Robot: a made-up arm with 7 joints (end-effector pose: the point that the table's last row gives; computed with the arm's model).
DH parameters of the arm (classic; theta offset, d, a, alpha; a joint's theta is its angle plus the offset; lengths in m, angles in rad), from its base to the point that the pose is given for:
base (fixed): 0 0.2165 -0.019 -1.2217
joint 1: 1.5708 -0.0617 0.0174 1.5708
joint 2: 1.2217 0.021 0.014 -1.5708
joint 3: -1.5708 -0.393 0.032 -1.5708
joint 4: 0 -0.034 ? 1.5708
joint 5: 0 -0.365 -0.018 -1.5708
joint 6: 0 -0.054 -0.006 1.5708
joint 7: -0.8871 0 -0.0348 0
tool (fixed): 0.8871 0.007 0 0
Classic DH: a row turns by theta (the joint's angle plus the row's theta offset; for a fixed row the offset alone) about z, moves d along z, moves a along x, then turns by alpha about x.
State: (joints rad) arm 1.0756 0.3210 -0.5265 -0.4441 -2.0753 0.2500 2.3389
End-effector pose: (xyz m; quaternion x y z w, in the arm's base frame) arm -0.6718 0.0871 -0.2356 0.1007 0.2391 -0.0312 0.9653
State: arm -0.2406 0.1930 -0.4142 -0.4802 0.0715 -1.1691 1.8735
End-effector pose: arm 0.2452 -0.0578 -0.5757 -0.6738 -0.3931 0.3500 0.5187
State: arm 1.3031 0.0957 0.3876 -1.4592 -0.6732 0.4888 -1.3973
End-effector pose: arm -0.4440 0.0993 -0.3127 0.1162 0.4348 -0.6346 0.6282
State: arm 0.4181 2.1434 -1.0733 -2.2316 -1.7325 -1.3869 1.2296
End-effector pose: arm 0.0672 0.3767 -0.0517 -0.4780 0.3979 -0.7119 0.3261
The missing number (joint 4, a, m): -0.072
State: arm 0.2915 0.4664 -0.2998 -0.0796 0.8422 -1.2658 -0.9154
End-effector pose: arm -0.2515 0.2369 -0.4853 0.5430 -0.3065 -0.2757 0.7316
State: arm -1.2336 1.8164 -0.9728 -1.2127 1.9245 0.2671 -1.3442
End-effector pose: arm 0.3943 0.4176 0.4391 0.4589 -0.5602 -0.3525 0.5927
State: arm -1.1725 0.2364 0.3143 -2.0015 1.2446 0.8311 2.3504
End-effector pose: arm 0.3690 -0.1258 0.4348 -0.8926 0.1913 0.2092 0.3506
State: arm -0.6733 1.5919 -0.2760 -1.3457 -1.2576 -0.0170 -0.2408
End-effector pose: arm 0.4437 0.4265 0.3760 0.8181 -0.0255 -0.5743 0.0176
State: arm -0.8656 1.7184 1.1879 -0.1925 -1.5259 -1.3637 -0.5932
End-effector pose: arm 0.1173 0.6858 0.3891 0.8183 -0.3007 -0.4688 0.1422
